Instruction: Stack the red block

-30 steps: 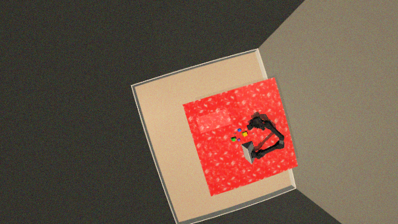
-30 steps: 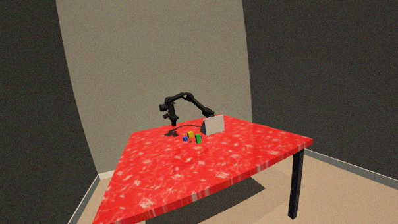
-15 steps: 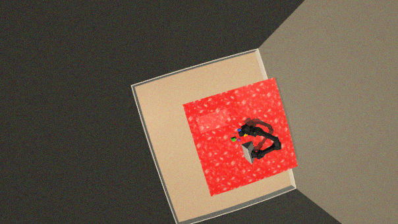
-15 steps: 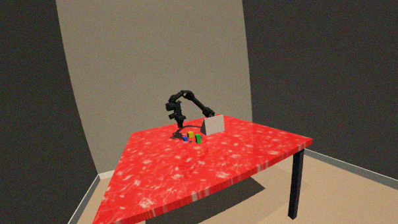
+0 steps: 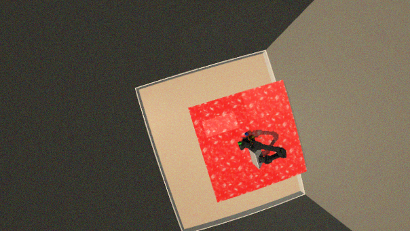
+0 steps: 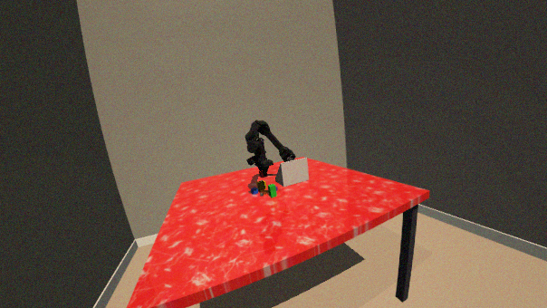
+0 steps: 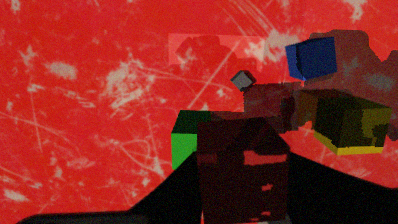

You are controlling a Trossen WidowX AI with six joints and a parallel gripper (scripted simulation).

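Now: the grey cube 120 mm below my gripper tip, 20 mm to the right of it and 20 mm ahead of it. The rest, counted from my gripper tip: blue block (110 mm below, 90 mm to the right, 40 mm ahead); then yellow block (140 mm to the right, 110 mm below, 30 mm behind); then red block (10 mm above).
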